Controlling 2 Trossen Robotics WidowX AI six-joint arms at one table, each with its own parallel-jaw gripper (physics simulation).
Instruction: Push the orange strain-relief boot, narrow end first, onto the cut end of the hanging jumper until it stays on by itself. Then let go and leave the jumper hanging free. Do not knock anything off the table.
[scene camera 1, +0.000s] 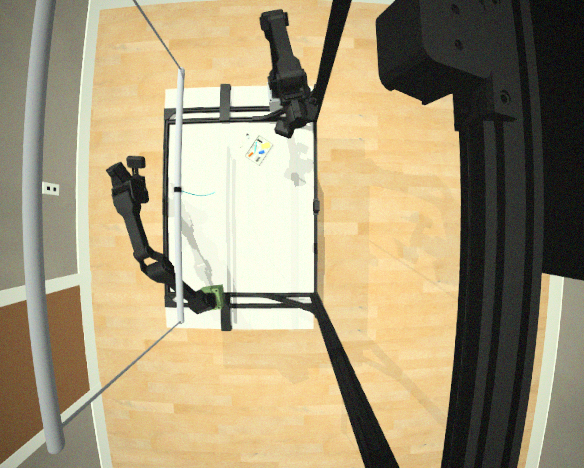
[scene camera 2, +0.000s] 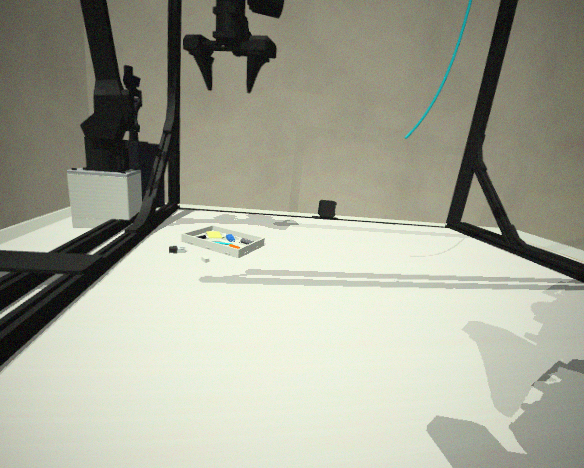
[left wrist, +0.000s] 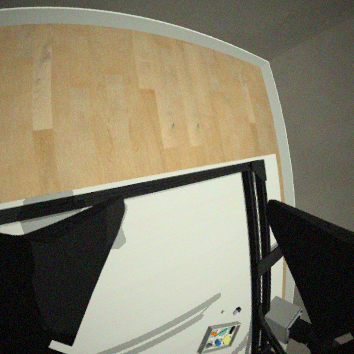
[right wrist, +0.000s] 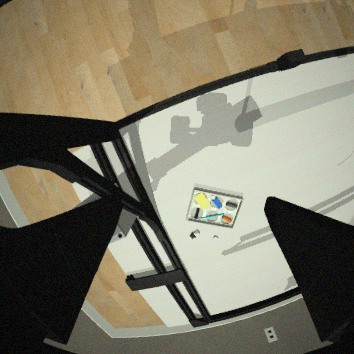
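The orange boot lies in a shallow grey tray on the table. The cyan jumper hangs in a curve above the table, its bare cut end low in scene camera 2. My left gripper is open and empty, off the table's left edge in scene camera 1, apart from the jumper. My right gripper is open and empty, high above the table and apart from the tray. The boot's narrow end is too small to make out.
The tray also holds a yellow piece, a blue piece and dark pieces. A small dark part and a white bit lie beside it. A pale bar with a black clip spans above the table's left side. Black frame posts stand around the table.
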